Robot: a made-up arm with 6 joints. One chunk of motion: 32 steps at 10 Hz.
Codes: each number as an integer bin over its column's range. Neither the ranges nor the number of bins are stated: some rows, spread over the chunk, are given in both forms.
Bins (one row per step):
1: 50 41 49 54 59 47
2: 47 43 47 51 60 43
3: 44 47 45 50 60 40
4: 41 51 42 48 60 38
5: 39 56 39 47 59 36
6: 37 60 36 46 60 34
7: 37 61 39 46 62 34
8: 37 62 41 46 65 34
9: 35 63 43 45 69 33
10: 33 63 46 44 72 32
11: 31 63 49 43 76 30
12: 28 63 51 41 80 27
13: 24 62 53 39 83 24
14: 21 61 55 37 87 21
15: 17 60 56 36 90 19
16: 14 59 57 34 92 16
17: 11 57 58 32 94 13
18: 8 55 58 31 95 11
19: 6 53 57 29 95 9
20: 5 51 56 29 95 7
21: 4 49 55 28 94 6
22: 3 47 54 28 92 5
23: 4 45 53 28 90 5
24: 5 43 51 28 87 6
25: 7 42 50 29 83 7
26: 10 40 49 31 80 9
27: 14 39 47 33 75 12
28: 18 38 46 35 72 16
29: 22 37 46 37 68 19
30: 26 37 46 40 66 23
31: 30 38 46 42 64 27
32: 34 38 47 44 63 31
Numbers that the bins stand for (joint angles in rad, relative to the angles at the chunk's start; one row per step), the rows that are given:
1: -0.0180 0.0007 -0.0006 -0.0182 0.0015 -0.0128
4: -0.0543 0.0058 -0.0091 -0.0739 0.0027 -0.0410
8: -0.0705 0.0113 -0.0103 -0.0925 0.0088 -0.0535
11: -0.0947 0.0118 -0.0006 -0.1204 0.0221 -0.0661
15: -0.1513 0.0103 0.0079 -0.1855 0.0391 -0.1005
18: -0.1877 0.0078 0.0103 -0.2319 0.0452 -0.1256
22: -0.2079 0.0037 0.0055 -0.2598 0.0415 -0.1443
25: -0.1917 0.0012 0.0006 -0.2505 0.0306 -0.1381
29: -0.1311 -0.0013 -0.0042 -0.1762 0.0124 -0.1005
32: -0.0826 -0.0008 -0.0030 -0.1111 0.0064 -0.0629
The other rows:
2: -0.0301 0.0017 -0.0030 -0.0461 0.0027 -0.0254
3: -0.0422 0.0037 -0.0055 -0.0554 0.0027 -0.0347
5: -0.0624 0.0083 -0.0127 -0.0832 0.0015 -0.0473
6: -0.0705 0.0103 -0.0164 -0.0925 0.0027 -0.0535
7: -0.0705 0.0108 -0.0127 -0.0925 0.0052 -0.0535
9: -0.0786 0.0118 -0.0079 -0.1018 0.0136 -0.0567
10: -0.0867 0.0118 -0.0042 -0.1111 0.0173 -0.0598
12: -0.1069 0.0118 0.0018 -0.1390 0.0270 -0.0755
13: -0.1230 0.0113 0.0042 -0.1576 0.0306 -0.0848
14: -0.1352 0.0108 0.0067 -0.1762 0.0355 -0.0942
16: -0.1634 0.0098 0.0091 -0.2040 0.0415 -0.1099
17: -0.1756 0.0088 0.0103 -0.2226 0.0439 -0.1193
19: -0.1958 0.0068 0.0091 -0.2505 0.0452 -0.1318
20: -0.1998 0.0058 0.0079 -0.2505 0.0452 -0.1381
21: -0.2038 0.0047 0.0067 -0.2598 0.0439 -0.1412
23: -0.2038 0.0027 0.0042 -0.2598 0.0391 -0.1443
24: -0.1998 0.0017 0.0018 -0.2598 0.0355 -0.1412
26: -0.1796 0.0002 -0.0006 -0.2319 0.0270 -0.1318
27: -0.1634 -0.0003 -0.0030 -0.2133 0.0209 -0.1224
28: -0.1473 -0.0008 -0.0042 -0.1947 0.0173 -0.1099
30: -0.1149 -0.0013 -0.0042 -0.1483 0.0100 -0.0880
31: -0.0988 -0.0008 -0.0042 -0.1297 0.0076 -0.0755

